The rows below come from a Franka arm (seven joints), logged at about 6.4 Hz.
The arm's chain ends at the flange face. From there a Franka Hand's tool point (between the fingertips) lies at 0.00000 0.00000 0.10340 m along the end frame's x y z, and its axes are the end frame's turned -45 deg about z.
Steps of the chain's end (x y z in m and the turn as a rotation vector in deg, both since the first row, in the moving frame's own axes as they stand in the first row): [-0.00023 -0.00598 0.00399 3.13 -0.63 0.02]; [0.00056 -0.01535 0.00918 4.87 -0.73 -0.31]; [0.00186 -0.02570 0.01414 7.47 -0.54 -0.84]
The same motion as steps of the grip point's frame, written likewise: [0.00726 -0.00919 0.00383 2.66 1.77 0.02]; [0.01651 -0.01761 0.00880 3.96 2.93 -0.31]; [0.02823 -0.02711 0.01326 5.66 4.90 -0.84]
